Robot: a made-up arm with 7 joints. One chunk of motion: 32 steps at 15 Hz.
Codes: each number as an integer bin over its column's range. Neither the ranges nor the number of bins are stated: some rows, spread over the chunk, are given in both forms.
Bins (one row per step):
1: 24 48 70 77 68 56 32
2: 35 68 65 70 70 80 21
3: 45 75 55 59 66 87 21
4: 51 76 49 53 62 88 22
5: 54 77 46 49 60 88 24
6: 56 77 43 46 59 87 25
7: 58 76 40 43 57 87 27
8: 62 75 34 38 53 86 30
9: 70 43 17 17 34 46 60
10: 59 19 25 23 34 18 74
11: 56 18 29 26 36 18 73
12: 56 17 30 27 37 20 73
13: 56 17 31 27 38 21 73
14: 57 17 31 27 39 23 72
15: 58 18 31 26 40 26 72
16: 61 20 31 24 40 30 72
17: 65 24 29 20 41 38 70
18: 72 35 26 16 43 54 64
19: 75 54 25 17 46 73 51
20: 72 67 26 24 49 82 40
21: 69 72 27 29 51 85 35
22: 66 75 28 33 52 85 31
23: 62 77 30 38 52 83 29
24: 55 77 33 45 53 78 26
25: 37 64 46 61 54 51 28
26: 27 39 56 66 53 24 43
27: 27 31 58 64 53 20 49
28: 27 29 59 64 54 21 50
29: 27 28 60 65 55 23 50
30: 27 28 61 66 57 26 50
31: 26 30 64 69 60 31 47
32: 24 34 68 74 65 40 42
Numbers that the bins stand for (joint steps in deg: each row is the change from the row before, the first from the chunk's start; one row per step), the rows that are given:
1: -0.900 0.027 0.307 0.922 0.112 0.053 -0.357
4: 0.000 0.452 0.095 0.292 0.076 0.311 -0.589
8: 0.367 0.436 -0.057 -0.102 0.021 0.295 -0.403
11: 0.167 -0.427 -0.107 -0.417 -0.082 -0.255 0.596
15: 0.233 -0.427 -0.087 -0.417 -0.058 -0.190 0.573
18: 0.700 -0.170 -0.137 -0.680 -0.039 0.036 0.387
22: 0.500 0.436 -0.117 -0.233 0.015 0.287 -0.380
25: -0.467 0.270 0.065 0.502 0.027 0.012 -0.449
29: -0.800 -0.276 0.206 0.607 0.033 -0.214 0.062
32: -0.900 -0.185 0.287 0.843 0.094 -0.077 -0.124
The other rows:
2: -0.533 0.330 0.257 0.738 0.124 0.246 -0.612
3: -0.200 0.436 0.156 0.449 0.100 0.303 -0.612
5: 0.100 0.467 0.065 0.187 0.064 0.311 -0.542
6: 0.167 0.467 0.034 0.108 0.058 0.303 -0.519
7: 0.233 0.452 0.004 0.029 0.045 0.303 -0.473
9: 0.633 -0.048 -0.228 -0.654 -0.094 -0.028 0.294
10: 0.267 -0.412 -0.147 -0.496 -0.094 -0.255 0.619
12: 0.167 -0.442 -0.097 -0.391 -0.076 -0.238 0.596
13: 0.167 -0.442 -0.087 -0.391 -0.070 -0.230 0.596
14: 0.200 -0.442 -0.087 -0.391 -0.064 -0.214 0.573
16: 0.333 -0.397 -0.087 -0.470 -0.058 -0.158 0.573
17: 0.467 -0.336 -0.107 -0.575 -0.052 -0.093 0.526
19: 0.800 0.118 -0.147 -0.654 -0.021 0.190 0.085
20: 0.700 0.315 -0.137 -0.470 -0.003 0.263 -0.171
21: 0.600 0.391 -0.127 -0.338 0.009 0.287 -0.287
23: 0.367 0.467 -0.097 -0.102 0.015 0.271 -0.426
24: 0.133 0.467 -0.067 0.082 0.021 0.230 -0.496
26: -0.800 -0.109 0.166 0.633 0.021 -0.206 -0.101
27: -0.800 -0.230 0.186 0.581 0.021 -0.238 0.038
28: -0.800 -0.261 0.196 0.581 0.027 -0.230 0.062
30: -0.800 -0.276 0.216 0.633 0.045 -0.190 0.062
31: -0.833 -0.245 0.246 0.712 0.064 -0.149 -0.008

